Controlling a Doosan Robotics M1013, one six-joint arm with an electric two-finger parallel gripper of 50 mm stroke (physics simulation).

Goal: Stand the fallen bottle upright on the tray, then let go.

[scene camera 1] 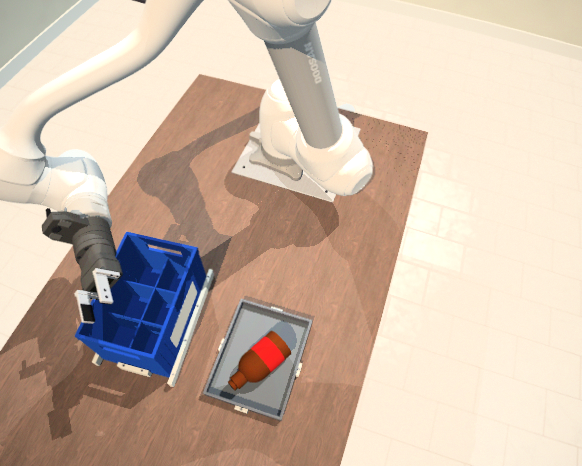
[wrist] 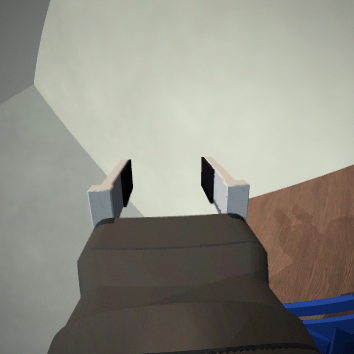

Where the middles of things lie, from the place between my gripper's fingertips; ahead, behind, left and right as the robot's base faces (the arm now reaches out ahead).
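My hand is 2 cm to the right of the pale rail point(scene camera 1: 191, 327) and 14 cm past it, and it is 36 cm above it. The brown bottle point(scene camera 1: 258, 362), as I count from my hand, is a good way to the left and a good way behind, and well below.
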